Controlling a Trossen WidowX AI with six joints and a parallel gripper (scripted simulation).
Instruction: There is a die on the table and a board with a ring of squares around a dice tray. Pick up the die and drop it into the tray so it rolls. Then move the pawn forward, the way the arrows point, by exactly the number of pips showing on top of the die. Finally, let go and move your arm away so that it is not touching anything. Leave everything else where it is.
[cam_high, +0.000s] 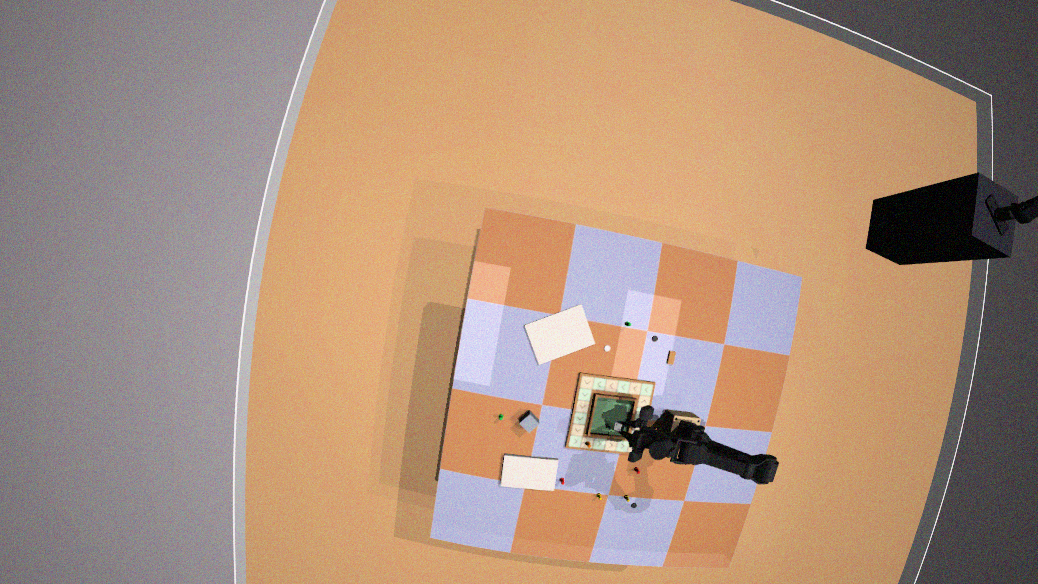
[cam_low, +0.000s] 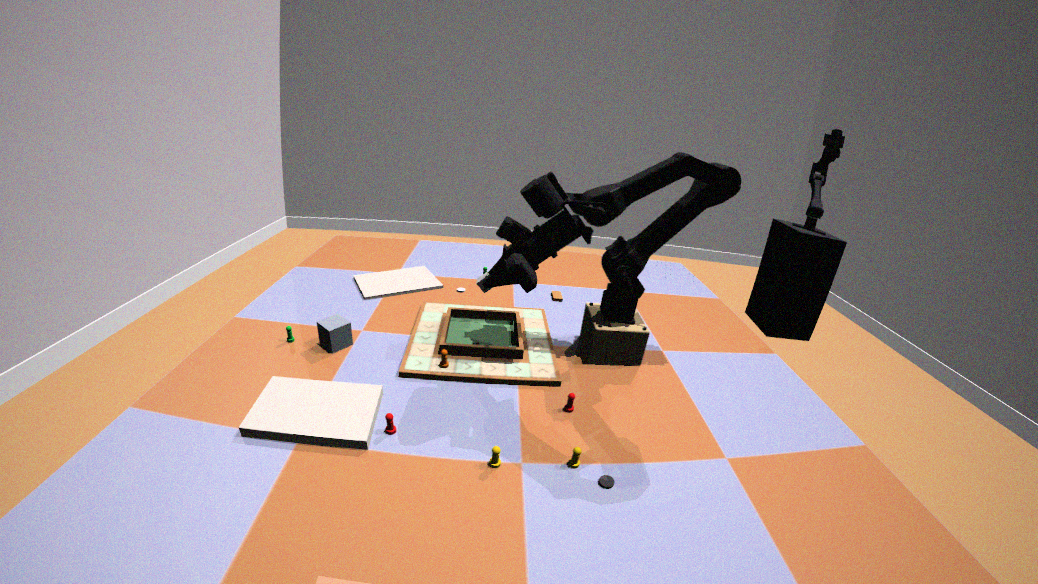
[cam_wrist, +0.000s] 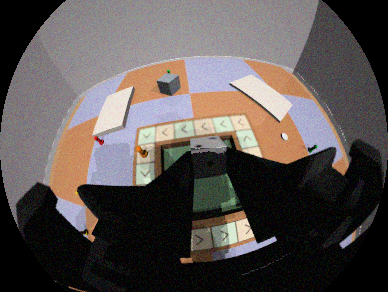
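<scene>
My gripper tip is now right at the white die. The rest, counted from my gripper tip: green dice tray 12 cm below; then orange pawn 5 cm ahead, 12 cm to the left, 10 cm below; then grey cube 28 cm ahead, 9 cm to the left, 10 cm below.
</scene>
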